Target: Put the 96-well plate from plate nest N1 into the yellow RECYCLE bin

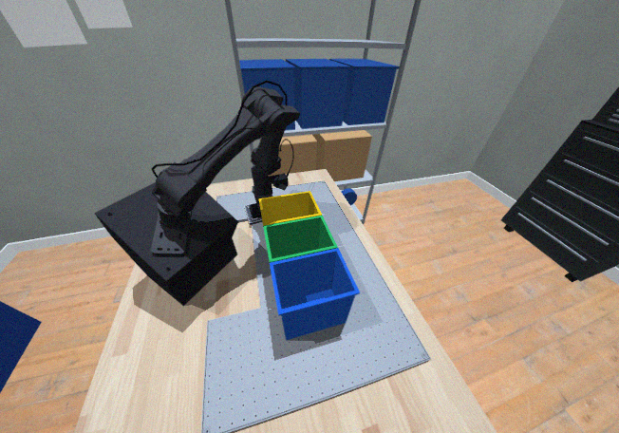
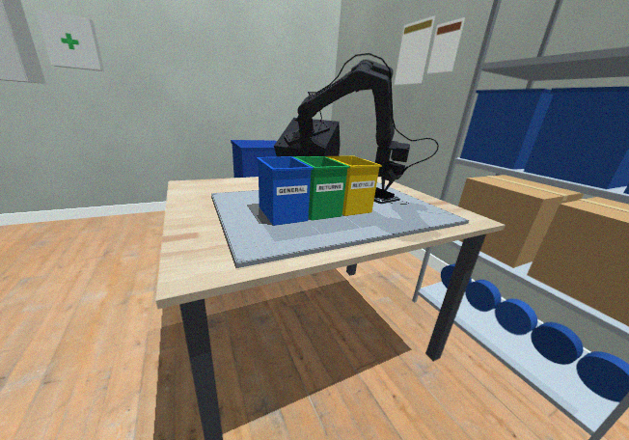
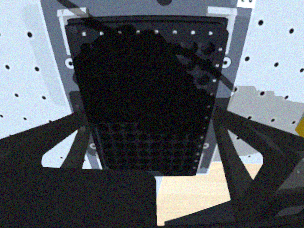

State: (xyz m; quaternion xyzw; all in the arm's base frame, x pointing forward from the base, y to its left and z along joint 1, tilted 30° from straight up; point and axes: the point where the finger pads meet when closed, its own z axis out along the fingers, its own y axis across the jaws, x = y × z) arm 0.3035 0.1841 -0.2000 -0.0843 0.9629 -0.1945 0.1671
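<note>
My gripper is now right at the black 96-well plate. From my hand the other things lie so: green returns bin: 7 cm ahead, 34 cm to the right, 7 cm above; then yellow recycle bin: 7 cm ahead, 21 cm to the right, 7 cm above; then plate nest N1: 1 cm below.
</note>
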